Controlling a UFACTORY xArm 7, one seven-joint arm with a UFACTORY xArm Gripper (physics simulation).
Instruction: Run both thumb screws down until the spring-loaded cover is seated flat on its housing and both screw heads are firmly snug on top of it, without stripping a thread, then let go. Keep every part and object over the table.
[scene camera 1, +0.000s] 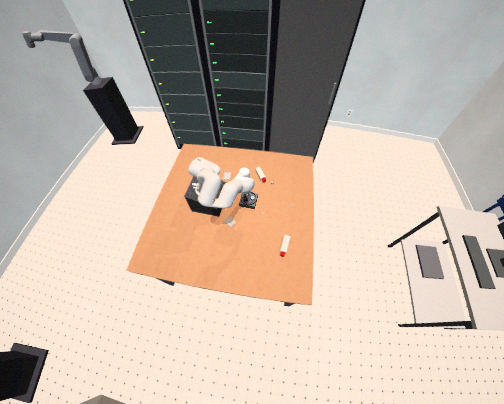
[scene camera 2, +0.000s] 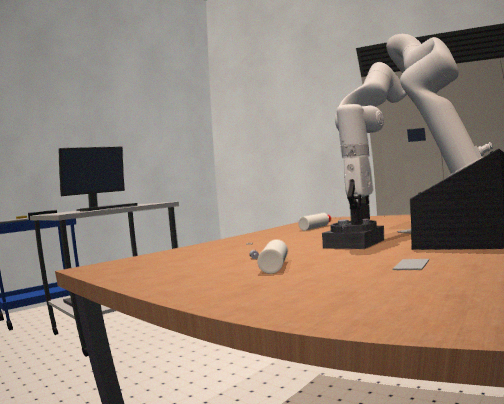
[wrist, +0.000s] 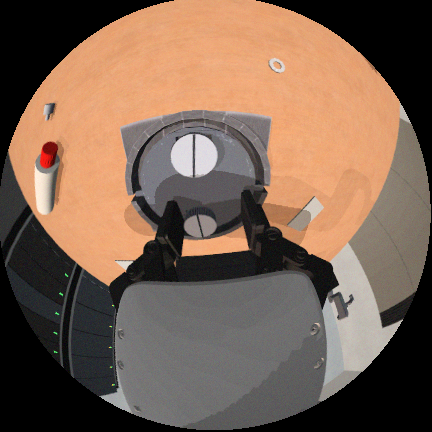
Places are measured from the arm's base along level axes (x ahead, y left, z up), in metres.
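Where they show: gripper, fingertip midpoint: (scene camera 1: 246, 198) (scene camera 2: 360, 222) (wrist: 209, 207); arm's base, origin of the base link: (scene camera 2: 467, 170).
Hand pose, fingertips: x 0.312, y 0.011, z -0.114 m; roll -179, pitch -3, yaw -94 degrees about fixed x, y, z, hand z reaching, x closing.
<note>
Each offset is from my fingertips to the top centre of the thing.
The dark housing @(0.018 m ahead, 0.006 m left, 0.001 m down) (scene camera 1: 243, 204) (scene camera 2: 350, 239) (wrist: 129, 150) sits on the table with the round grey cover @(0.018 m ahead, 0.007 m left, 0.004 m down) (wrist: 155, 167) inside its raised ring. The far thumb screw @(0.050 m ahead, 0.000 m left, 0.008 m up) (wrist: 186, 156) shows a bright slotted head on the cover. The near thumb screw @(0.013 m back, 0.013 m left, 0.008 m up) (wrist: 200, 226) has a shaded slotted head with a knurled side. My gripper (scene camera 2: 359, 221) (wrist: 209, 207) is open and points down, with one finger on each side of the near screw's head and a gap visible on both sides. Whether the cover is flat, or either head touches it, I cannot tell.
A white cylinder with a red cap @(0.120 m ahead, 0.263 m left, 0.007 m down) (scene camera 1: 260, 173) (scene camera 2: 313, 221) (wrist: 46, 187) lies near the housing. Another cylinder (scene camera 1: 285, 244) (scene camera 2: 273, 256) lies farther off. A small grey screw (wrist: 48, 110), a pale ring @(0.132 m ahead, 0.107 m right, 0.055 m down) (wrist: 277, 65) and a flat grey plate @(0.119 m back, 0.180 m right, 0.054 m down) (scene camera 1: 229, 221) (scene camera 2: 411, 264) (wrist: 306, 213) lie on the table.
</note>
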